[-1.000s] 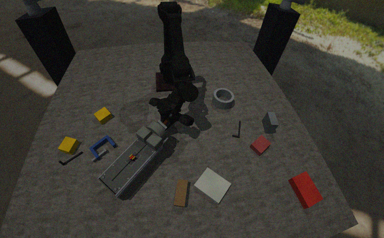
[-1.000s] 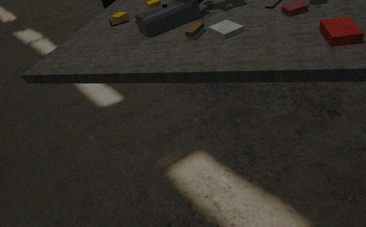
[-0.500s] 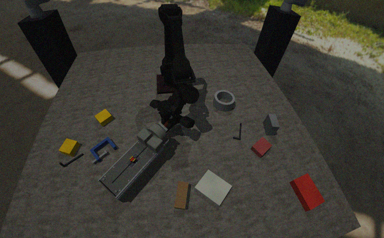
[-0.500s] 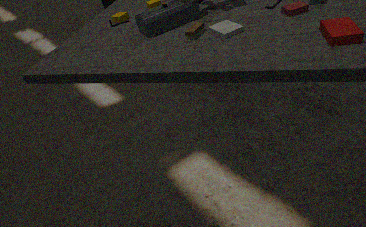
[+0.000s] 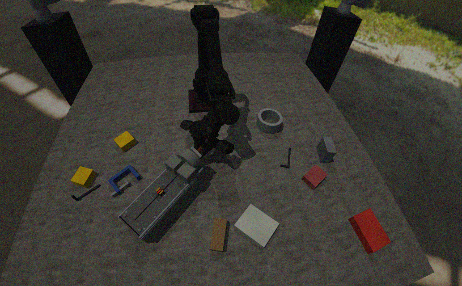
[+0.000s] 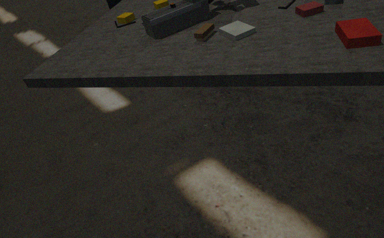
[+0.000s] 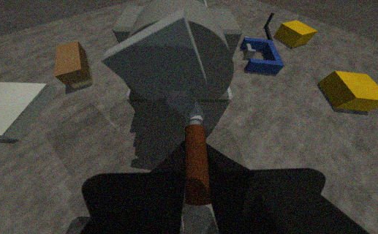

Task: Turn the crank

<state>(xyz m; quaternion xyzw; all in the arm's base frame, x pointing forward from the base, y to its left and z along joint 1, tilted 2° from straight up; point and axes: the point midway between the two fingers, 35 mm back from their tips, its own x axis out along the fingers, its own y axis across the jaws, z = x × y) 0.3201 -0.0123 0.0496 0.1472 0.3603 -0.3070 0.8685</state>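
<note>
Now: gripper tip 10 mm past the brown crank handle, 10 mm to the right of it and 30 mm below it. The rest, counted from my gripper tip: white plate (220 mm ahead, 170 mm to the left, 20 mm below); red pointer (140 mm ahead, 100 mm to the right, 50 mm above); brown block (240 mm ahead, 60 mm to the left, 20 mm below).
</note>
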